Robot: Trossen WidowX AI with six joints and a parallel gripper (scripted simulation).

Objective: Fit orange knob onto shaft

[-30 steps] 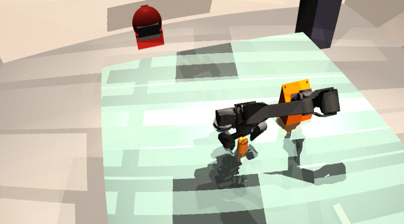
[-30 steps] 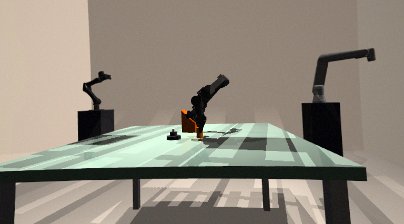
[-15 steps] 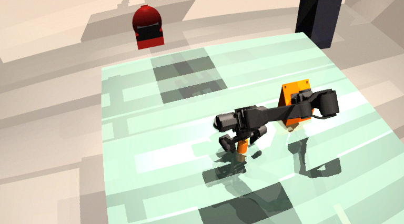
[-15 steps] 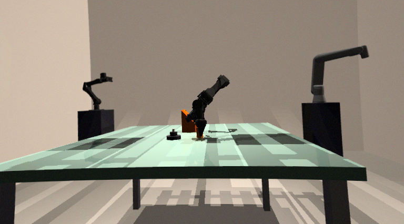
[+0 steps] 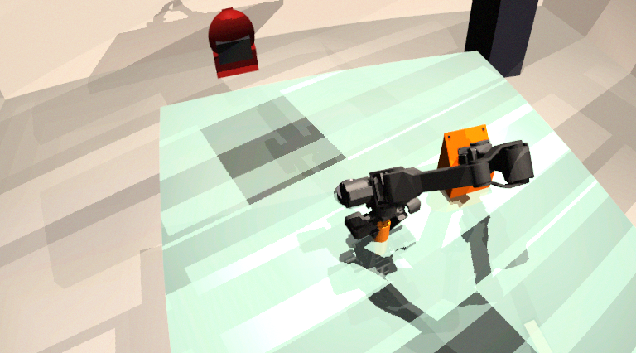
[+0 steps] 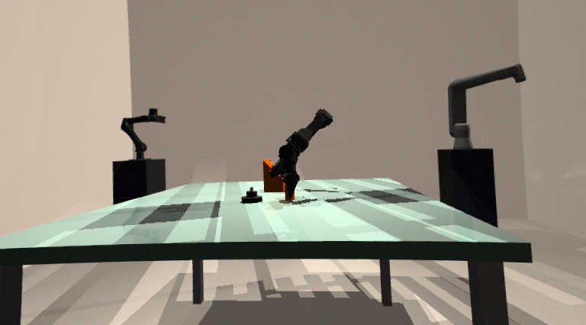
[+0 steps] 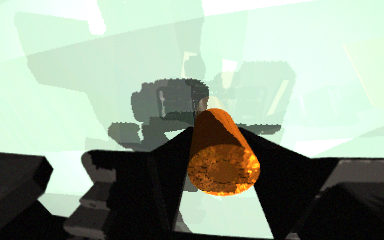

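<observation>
Now: gripper tip 15 cm to the left of the pedestal, 3 cm short of it and 2 cm below it. From my gripper tip the other things lie so: orange knob 3 cm above.
</observation>
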